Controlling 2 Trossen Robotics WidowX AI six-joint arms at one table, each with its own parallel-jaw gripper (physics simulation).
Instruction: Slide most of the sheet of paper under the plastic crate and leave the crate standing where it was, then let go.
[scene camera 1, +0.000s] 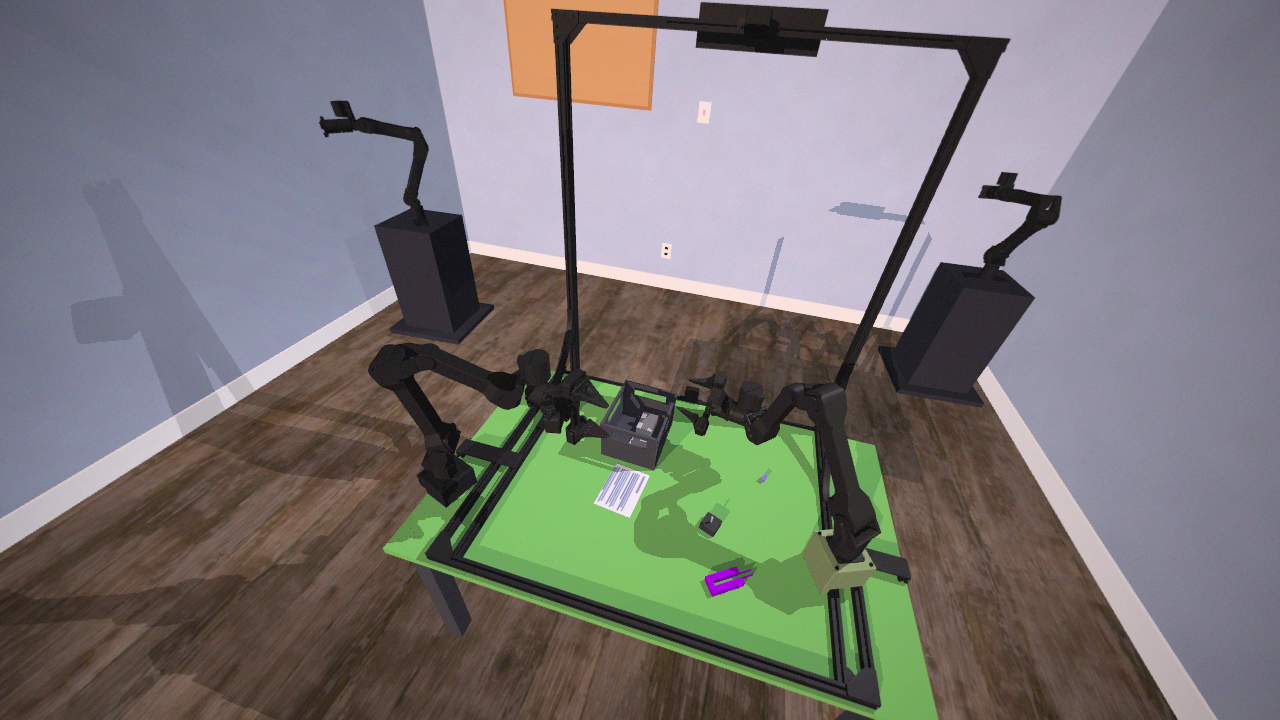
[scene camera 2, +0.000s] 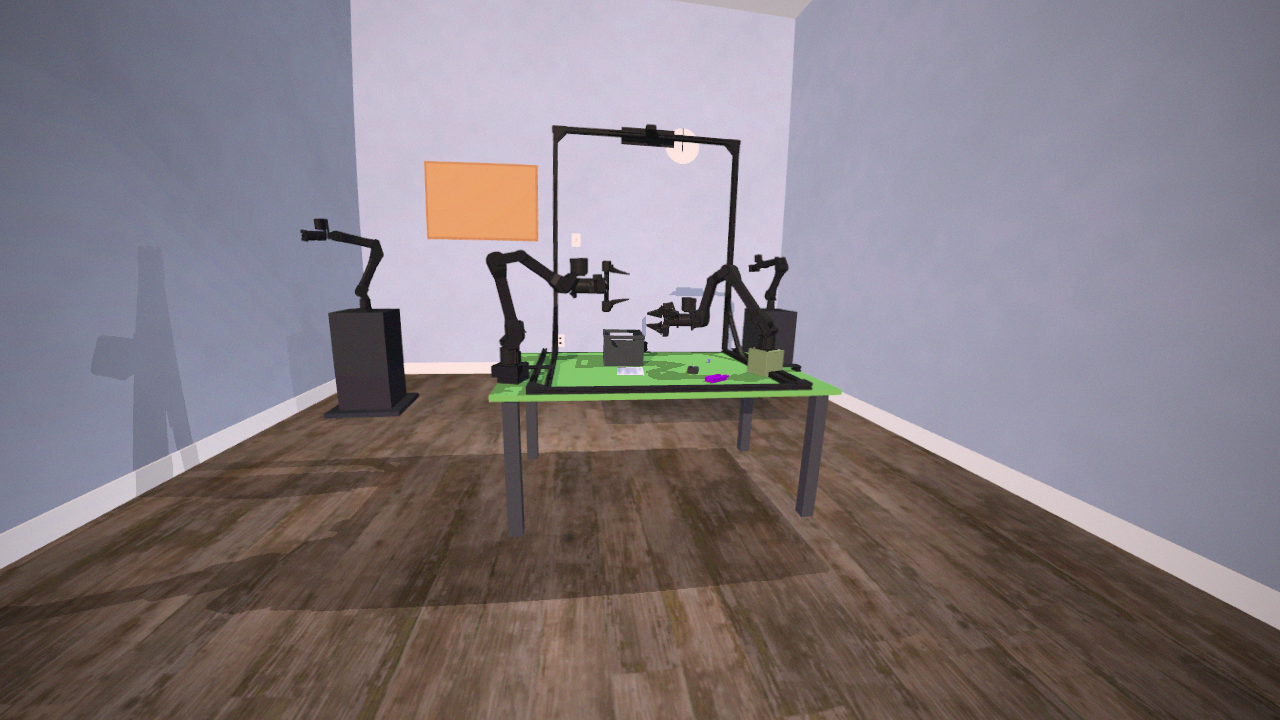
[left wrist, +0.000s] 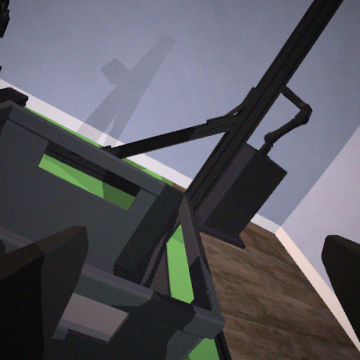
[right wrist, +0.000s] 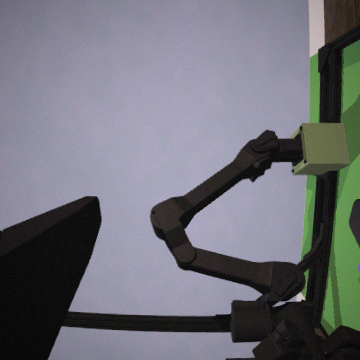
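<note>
The dark grey plastic crate stands upright at the back of the green table. The striped white sheet of paper lies flat in front of the crate, its back edge close to the front wall; whether they touch is unclear. My left gripper is open and empty, above and to the picture's right of the crate. My right gripper is open and empty, high above the crate's left part. The paper does not show in the wrist views.
Inside the crate are a light grey block and a dark upright piece. A purple object, a small black box and a tiny blue item lie to the right. Black frame rails edge the table.
</note>
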